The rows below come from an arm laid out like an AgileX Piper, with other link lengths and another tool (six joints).
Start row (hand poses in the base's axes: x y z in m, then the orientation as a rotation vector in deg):
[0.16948 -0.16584 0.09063 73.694 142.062 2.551]
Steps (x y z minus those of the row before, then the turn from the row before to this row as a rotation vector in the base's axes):
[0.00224 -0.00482 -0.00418 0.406 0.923 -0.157]
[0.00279 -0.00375 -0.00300 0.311 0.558 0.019]
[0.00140 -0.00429 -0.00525 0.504 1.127 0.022]
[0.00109 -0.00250 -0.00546 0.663 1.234 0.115]
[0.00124 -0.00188 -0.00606 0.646 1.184 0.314]
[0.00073 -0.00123 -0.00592 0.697 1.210 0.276]
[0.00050 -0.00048 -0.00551 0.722 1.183 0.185]
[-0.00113 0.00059 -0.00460 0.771 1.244 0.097]
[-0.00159 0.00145 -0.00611 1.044 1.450 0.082]
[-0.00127 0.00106 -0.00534 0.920 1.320 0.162]
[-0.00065 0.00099 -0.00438 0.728 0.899 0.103]
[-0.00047 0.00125 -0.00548 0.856 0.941 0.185]
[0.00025 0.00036 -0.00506 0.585 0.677 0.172]
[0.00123 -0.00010 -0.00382 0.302 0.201 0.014]
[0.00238 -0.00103 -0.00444 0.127 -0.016 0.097]
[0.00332 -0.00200 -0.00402 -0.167 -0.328 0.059]
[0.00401 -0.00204 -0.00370 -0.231 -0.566 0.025]
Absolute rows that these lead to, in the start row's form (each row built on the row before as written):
[0.17172 -0.17066 0.08645 74.358 142.850 2.434]
[0.17451 -0.17441 0.08345 74.645 143.420 2.472]
[0.17591 -0.17870 0.07820 75.196 144.524 2.388]
[0.17700 -0.18120 0.07274 75.726 145.828 2.455]
[0.17824 -0.18308 0.06668 75.977 147.220 2.573]
[0.17897 -0.18431 0.06076 76.299 148.625 2.735]
[0.17947 -0.18479 0.05525 76.733 149.955 2.934]
[0.17834 -0.18420 0.05065 77.318 151.292 3.147]
[0.17675 -0.18275 0.04454 78.085 152.876 3.590]
[0.17548 -0.18169 0.03920 78.656 154.369 3.968]
[0.17483 -0.18070 0.03482 79.081 155.414 4.367]
[0.17436 -0.17945 0.02934 79.444 156.594 4.924]
[0.17461 -0.17909 0.02428 79.643 157.460 5.289]
[0.17584 -0.17919 0.02046 79.783 157.734 5.574]
[0.17822 -0.18022 0.01602 79.674 157.834 5.766]
[0.18154 -0.18222 0.01200 79.411 157.557 5.755]
[0.18555 -0.18426 0.00830 79.077 157.042 5.812]

